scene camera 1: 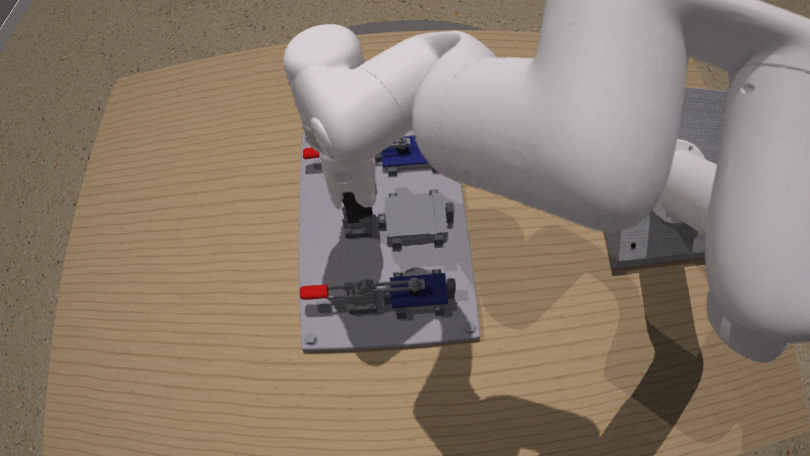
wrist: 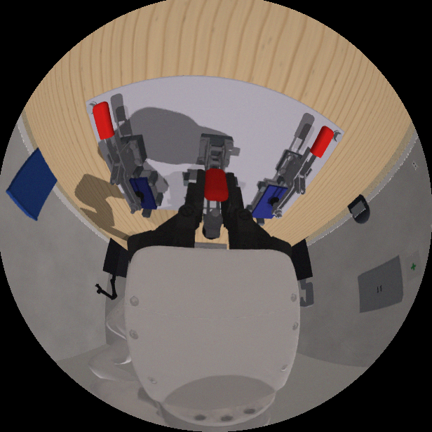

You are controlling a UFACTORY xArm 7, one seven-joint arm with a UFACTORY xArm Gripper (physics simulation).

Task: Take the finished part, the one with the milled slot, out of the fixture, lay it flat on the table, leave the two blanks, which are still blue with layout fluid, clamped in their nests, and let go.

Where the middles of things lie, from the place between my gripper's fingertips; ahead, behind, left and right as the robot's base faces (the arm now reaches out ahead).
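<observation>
Toggle clamp handle (wrist: 215, 189) seen 10 mm ahead of my hand. Finished part (scene camera 1: 410, 217) 70 mm behind my hand, 10 mm to the left of it and 40 mm below it; fixture plate (scene camera 1: 326, 257) 20 mm behind my hand and 60 mm below it.
</observation>
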